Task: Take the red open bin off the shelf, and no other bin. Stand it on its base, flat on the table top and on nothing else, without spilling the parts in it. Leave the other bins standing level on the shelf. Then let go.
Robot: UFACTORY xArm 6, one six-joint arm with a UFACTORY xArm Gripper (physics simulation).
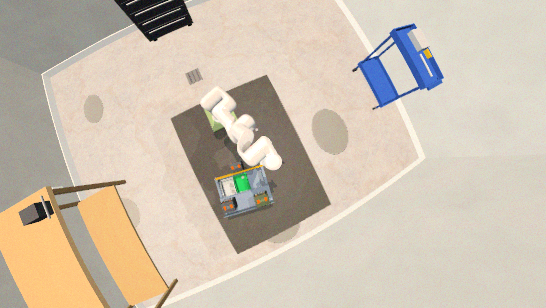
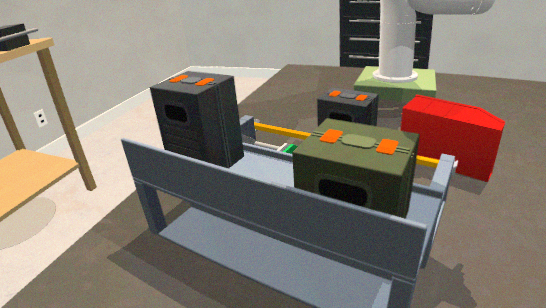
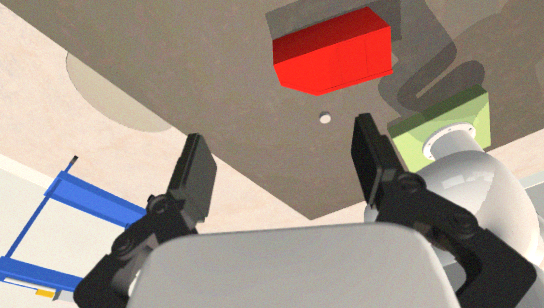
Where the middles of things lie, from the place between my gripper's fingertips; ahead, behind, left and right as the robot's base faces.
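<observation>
The red open bin (image 2: 471, 134) is 40 mm to the right of my hand, and it's 110 mm behind my hand and 280 mm below it.
</observation>
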